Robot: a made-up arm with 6 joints. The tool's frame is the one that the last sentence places.
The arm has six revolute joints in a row. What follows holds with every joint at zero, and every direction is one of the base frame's. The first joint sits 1.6 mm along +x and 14.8 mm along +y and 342 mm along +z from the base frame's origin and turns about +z. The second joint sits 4.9 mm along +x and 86 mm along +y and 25.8 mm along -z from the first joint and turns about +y. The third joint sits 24 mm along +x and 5.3 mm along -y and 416.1 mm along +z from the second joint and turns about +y. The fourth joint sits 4 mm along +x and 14.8 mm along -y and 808.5 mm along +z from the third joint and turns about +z. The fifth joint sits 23.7 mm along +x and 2.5 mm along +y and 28.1 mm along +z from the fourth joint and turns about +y. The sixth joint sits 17.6 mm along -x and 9.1 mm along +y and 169.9 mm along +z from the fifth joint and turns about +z. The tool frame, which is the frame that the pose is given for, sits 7.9 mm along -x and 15.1 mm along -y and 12.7 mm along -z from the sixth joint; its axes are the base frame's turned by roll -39.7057, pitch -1.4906 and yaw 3.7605 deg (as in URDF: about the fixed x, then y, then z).
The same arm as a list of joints. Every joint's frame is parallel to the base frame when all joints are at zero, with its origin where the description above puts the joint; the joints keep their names.
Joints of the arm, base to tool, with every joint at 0 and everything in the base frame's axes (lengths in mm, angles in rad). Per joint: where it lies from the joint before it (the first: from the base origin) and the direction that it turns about. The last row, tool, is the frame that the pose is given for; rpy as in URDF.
joint 1: offset 1.6 14.8 342.0 axis 0 0 1
joint 2: offset 4.9 86.0 -25.8 axis 0 1 0
joint 3: offset 24.0 -5.3 416.1 axis 0 1 0
joint 4: offset 4.0 -14.8 808.5 axis 0 0 1
joint 5: offset 23.7 2.5 28.1 axis 0 1 0
joint 6: offset -17.6 9.1 169.9 axis 0 0 1
tool: offset -7.9 -15.1 -12.7 rpy -0.6930 -0.0260 0.0656

